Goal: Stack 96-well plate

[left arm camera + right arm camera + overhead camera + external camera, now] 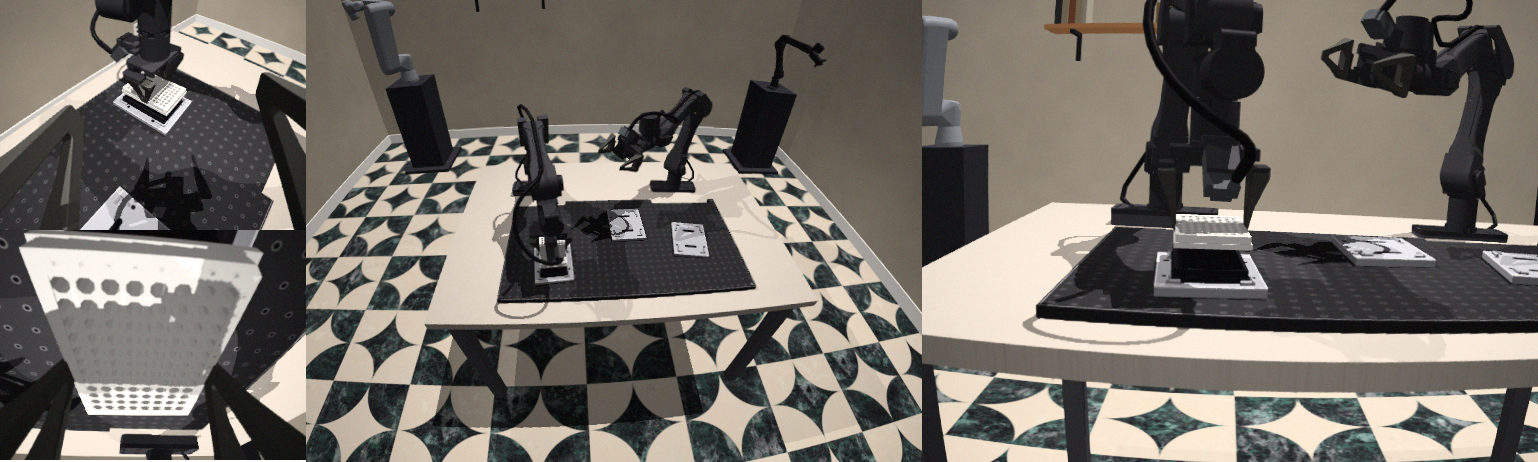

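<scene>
Right now the black 96-well plate is 5 cm below my right hand and 1 cm ahead of it. The rest, counted from my right hand: white 96-well plate (1 cm below).
</scene>
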